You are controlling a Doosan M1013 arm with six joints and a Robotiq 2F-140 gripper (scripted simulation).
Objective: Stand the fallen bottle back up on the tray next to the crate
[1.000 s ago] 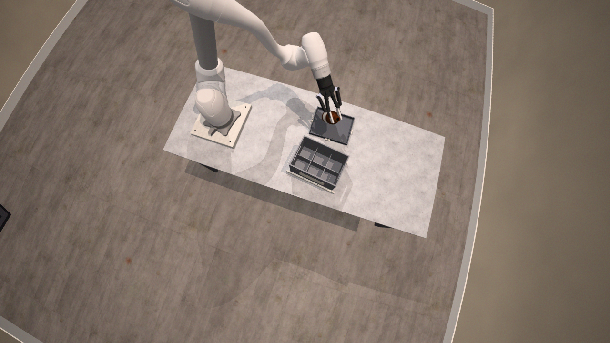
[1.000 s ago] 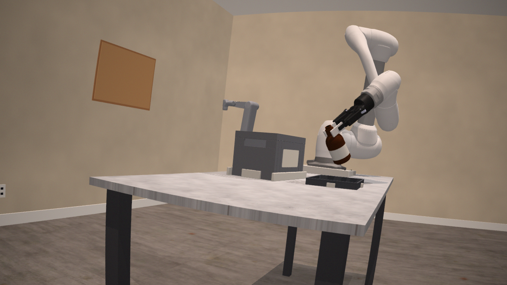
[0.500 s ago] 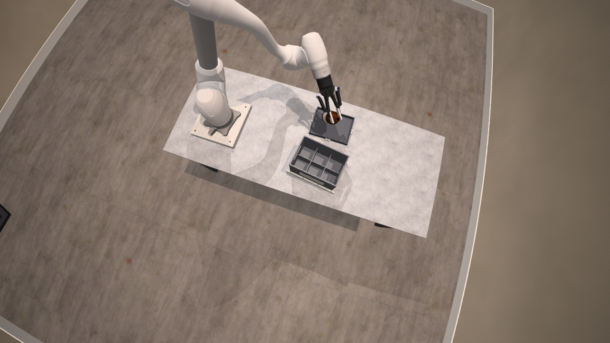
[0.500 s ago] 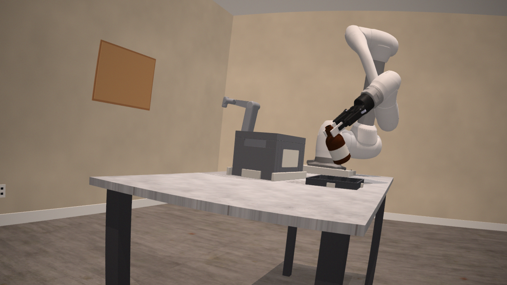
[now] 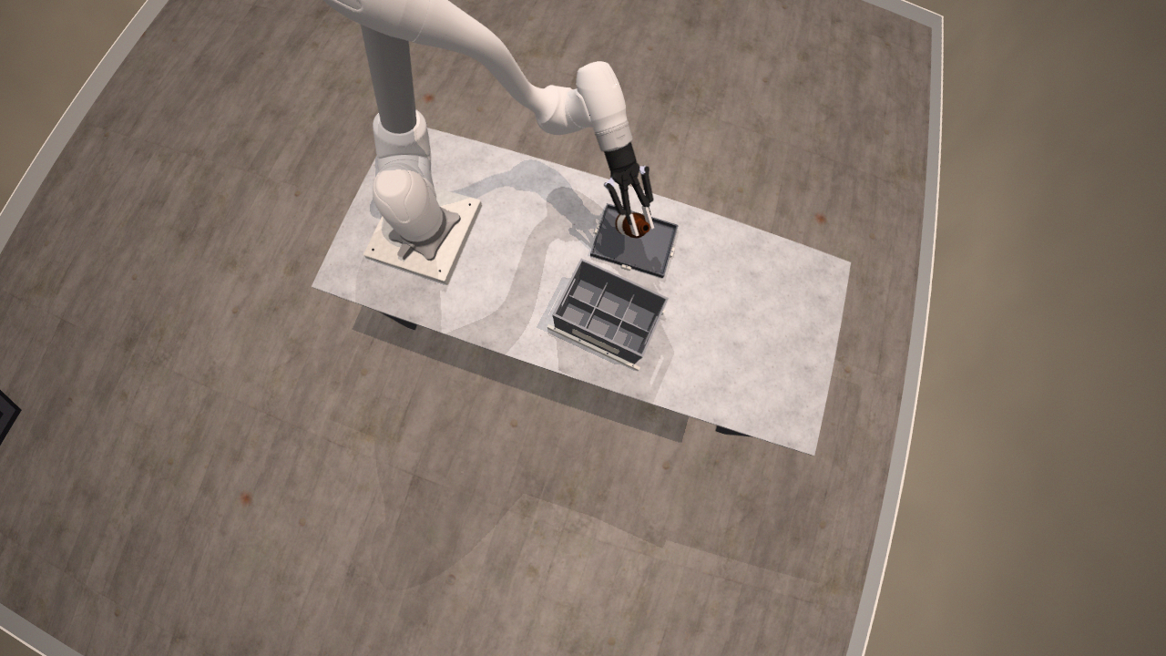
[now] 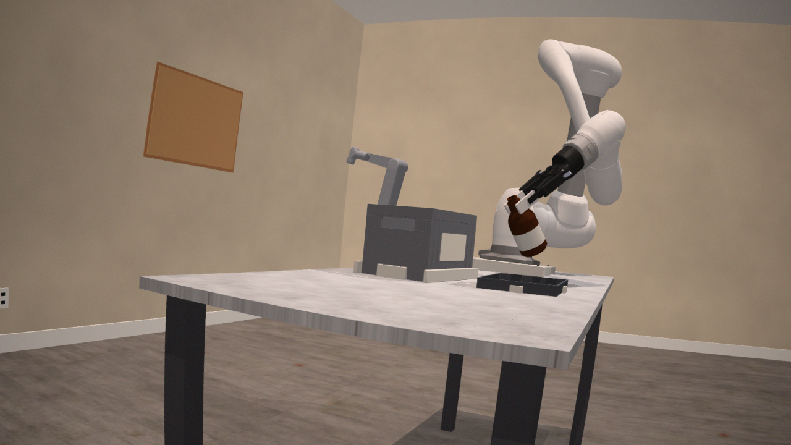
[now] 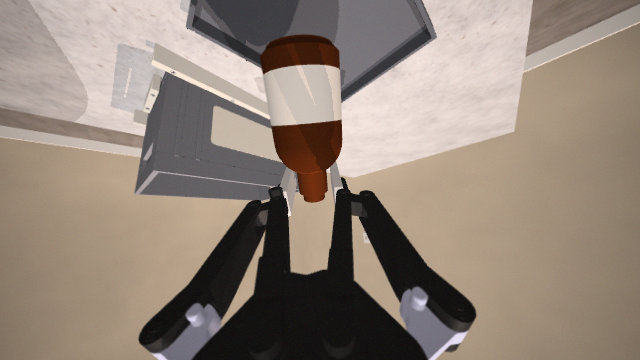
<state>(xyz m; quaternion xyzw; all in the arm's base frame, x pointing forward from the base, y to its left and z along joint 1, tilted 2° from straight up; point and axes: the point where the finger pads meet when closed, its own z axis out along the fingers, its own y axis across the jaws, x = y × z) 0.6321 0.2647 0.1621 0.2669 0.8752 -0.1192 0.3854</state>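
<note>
My hand is 10 mm past the brown bottle, 10 mm to the right of it and 50 mm above it. Round my hand: grey crate: 40 mm ahead, 250 mm to the right, 130 mm below; dark tray: 30 mm to the left, 200 mm below.
</note>
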